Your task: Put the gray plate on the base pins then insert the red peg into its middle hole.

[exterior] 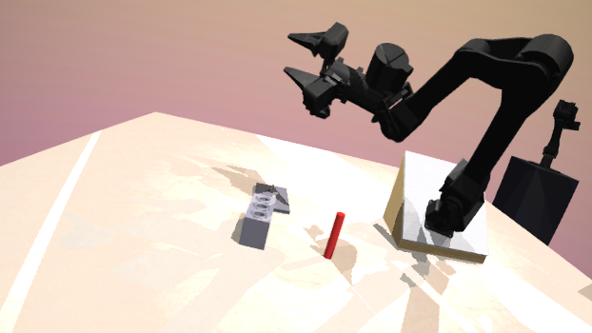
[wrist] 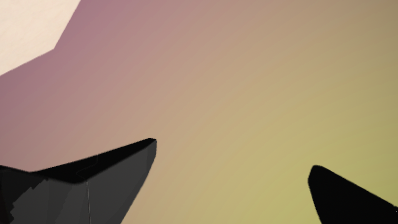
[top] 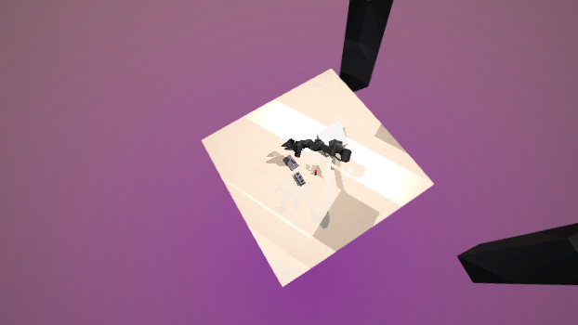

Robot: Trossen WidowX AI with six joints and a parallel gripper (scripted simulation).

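The gray plate is 4 cm behind my gripper tip, 16 cm to the left of it and 26 cm below it. From my gripper tip the other things lie so: red peg (17 cm behind, 17 cm to the left, 26 cm below).
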